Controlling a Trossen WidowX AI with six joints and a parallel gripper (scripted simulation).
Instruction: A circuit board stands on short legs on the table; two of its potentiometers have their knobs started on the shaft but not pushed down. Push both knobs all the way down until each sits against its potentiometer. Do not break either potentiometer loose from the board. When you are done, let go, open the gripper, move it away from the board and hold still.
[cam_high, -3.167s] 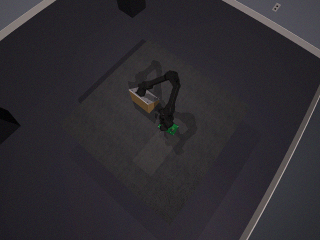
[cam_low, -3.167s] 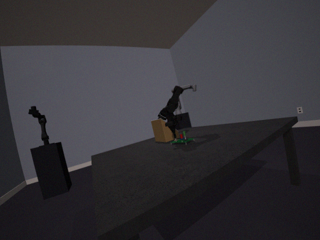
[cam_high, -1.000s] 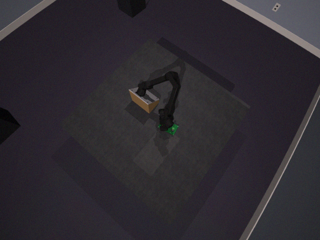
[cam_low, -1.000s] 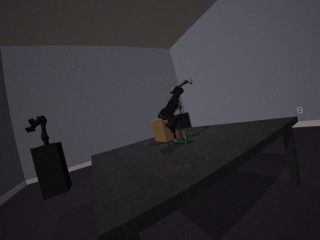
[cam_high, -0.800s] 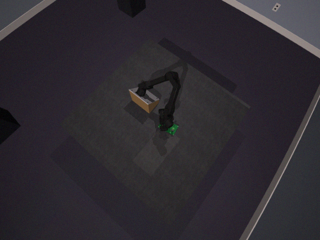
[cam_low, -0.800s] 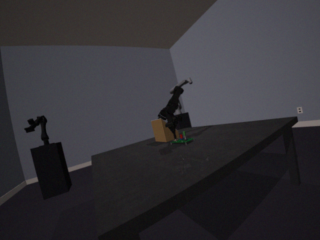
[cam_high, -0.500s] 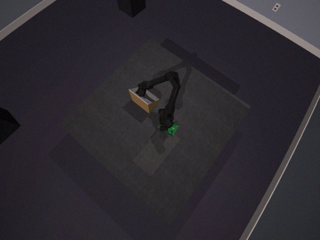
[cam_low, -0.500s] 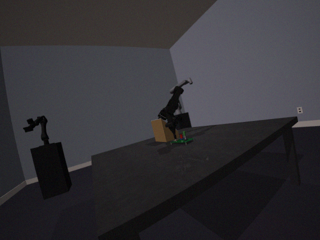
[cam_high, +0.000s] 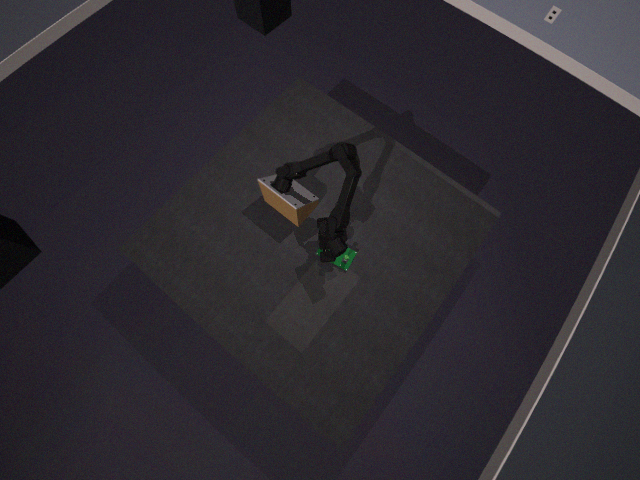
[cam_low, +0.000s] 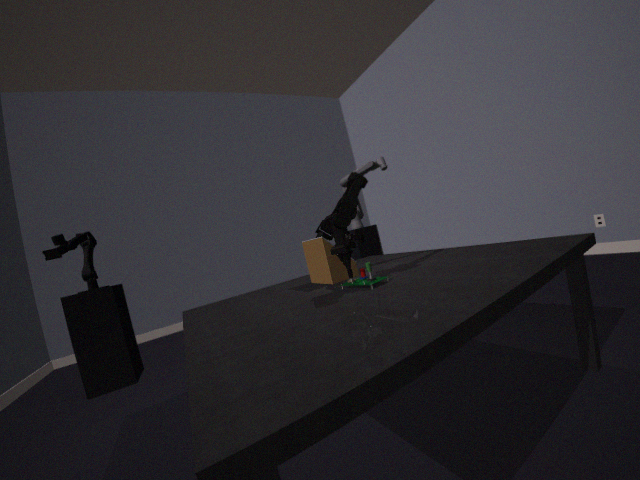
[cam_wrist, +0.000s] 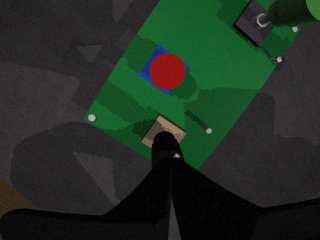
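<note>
The green knob is 11 cm ahead of my gripper tip, 2 cm to the left of it and 1 cm above it. Round my gripper tip: potentiometer with knob: 10 cm ahead, 2 cm to the left, 1 cm below.
</note>
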